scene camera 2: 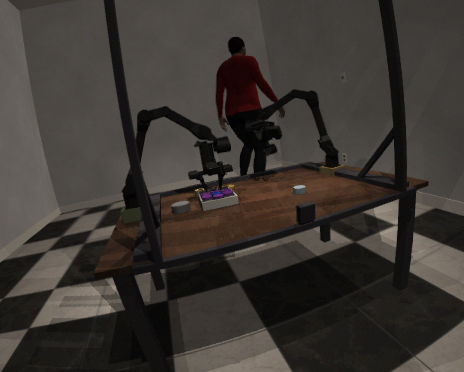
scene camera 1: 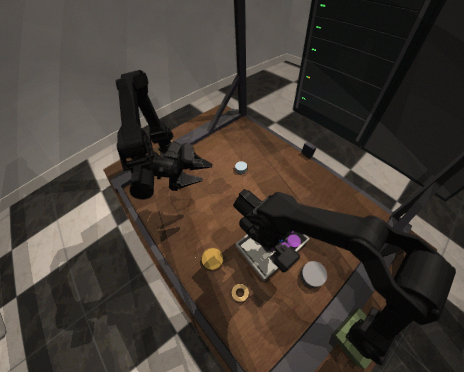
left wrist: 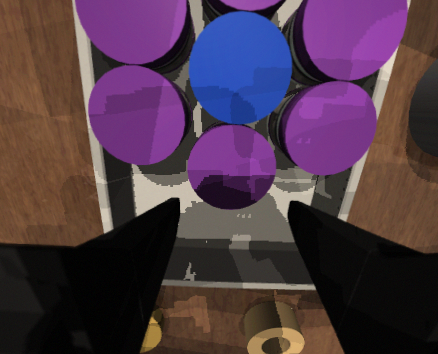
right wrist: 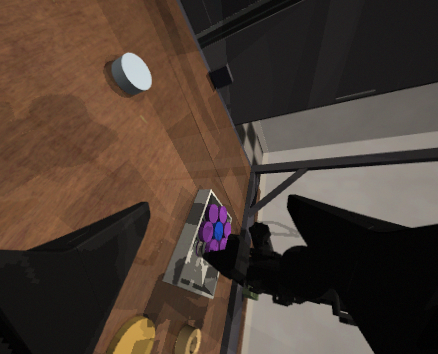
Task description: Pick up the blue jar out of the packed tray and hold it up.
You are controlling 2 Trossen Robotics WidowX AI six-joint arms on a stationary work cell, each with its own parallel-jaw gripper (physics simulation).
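Places are measured from the left arm's base along level axes (x back, y right, z up), in millimetres.
Pixels of known places: left gripper, fingertip midpoint: (scene camera 2: 213, 190) (scene camera 1: 265, 248) (left wrist: 234, 207) (right wrist: 210, 260); right gripper, fingertip midpoint: (scene camera 2: 264, 147) (scene camera 1: 207, 173) (right wrist: 219, 204); left arm's base, origin of the base link: (scene camera 2: 134, 206) (scene camera 1: 362, 337); right arm's base, origin of the base link: (scene camera 2: 332, 165) (scene camera 1: 167, 148).
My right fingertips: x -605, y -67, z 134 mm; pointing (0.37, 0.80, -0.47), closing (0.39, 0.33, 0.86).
For each thing: its top centre in the pictures, then the offset to it from my right fingertips.
- blue jar, middle of its top: (left wrist: 240, 71) (right wrist: 219, 231) (scene camera 2: 216, 192) dy +92, dx +254, dz -140 mm
- pale tray, middle of its top: (left wrist: 232, 139) (right wrist: 212, 242) (scene camera 1: 273, 241) (scene camera 2: 215, 193) dy +63, dx +255, dz -149 mm
- nearest purple jar, middle of its top: (left wrist: 231, 170) (right wrist: 214, 249) dy +50, dx +255, dz -140 mm
- grey disc, middle of its top: (scene camera 1: 314, 273) (scene camera 2: 180, 203) dy +97, dx +410, dz -154 mm
- yellow disc, middle of its top: (right wrist: 134, 349) (scene camera 1: 212, 258) dy -123, dx +177, dz -172 mm
- tan ring, middle of its top: (left wrist: 276, 346) (right wrist: 193, 345) (scene camera 1: 240, 292) dy -113, dx +314, dz -159 mm
- pale blue cylinder, middle of its top: (right wrist: 137, 72) (scene camera 2: 299, 186) (scene camera 1: 241, 165) dy +182, dx -71, dz -160 mm
- black block, middle of its top: (scene camera 2: 305, 203) (right wrist: 230, 73) (scene camera 1: 310, 145) dy +472, dx +45, dz -127 mm
The blue jar (left wrist: 240, 67) (right wrist: 218, 231) (scene camera 2: 217, 193) stands in the pale tray (left wrist: 240, 286) (scene camera 1: 250, 260) (scene camera 2: 218, 203) with several purple jars around it. The nearest purple jar (left wrist: 231, 165) stands between the blue jar and the tray's bare end in the left wrist view. My left gripper (left wrist: 234, 207) (scene camera 2: 214, 189) is partly open and points down at the tray; its tips appear beyond that purple jar, over the bare end, with nothing gripped. In scene camera 1 the left arm hides the blue jar mostly. My right gripper (scene camera 1: 205, 172) (right wrist: 219, 204) is open and empty, away from the tray.
A grey disc (scene camera 1: 314, 274) (scene camera 2: 181, 207) stands beside the tray. A yellow disc (scene camera 1: 212, 259) and a tan ring (scene camera 1: 234, 294) (left wrist: 272, 317) lie near its other sides. A pale blue cylinder (scene camera 1: 241, 167) (right wrist: 134, 74) stands farther off. A black block (scene camera 1: 308, 150) (scene camera 2: 305, 213) is at the table edge.
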